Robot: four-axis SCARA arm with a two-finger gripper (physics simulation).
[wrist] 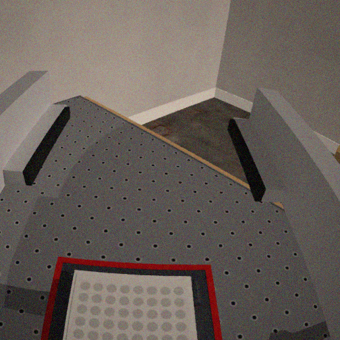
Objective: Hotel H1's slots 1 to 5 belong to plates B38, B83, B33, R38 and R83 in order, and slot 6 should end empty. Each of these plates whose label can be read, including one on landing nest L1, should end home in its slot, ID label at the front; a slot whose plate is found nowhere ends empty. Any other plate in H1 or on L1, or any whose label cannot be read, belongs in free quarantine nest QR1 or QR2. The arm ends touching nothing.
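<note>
A pale plate (131, 309) with rows of round grey wells sits in a dark nest with a red border (135, 264) at the bottom of the wrist view. Its near part is cut off by the frame, and no ID label shows. Which nest this is cannot be read. My gripper (150, 97) is shut at its narrow setting, with nothing between its two black pads. The pads stand beyond the plate in the view and do not touch it. Hotel H1 does not show in this view.
A grey perforated table top (155, 215) extends beyond the nest to a wooden edge (175, 145). Past that edge are a dark floor (200, 135) and pale walls (125, 50) that meet in a corner. Shadows fall across the table top.
</note>
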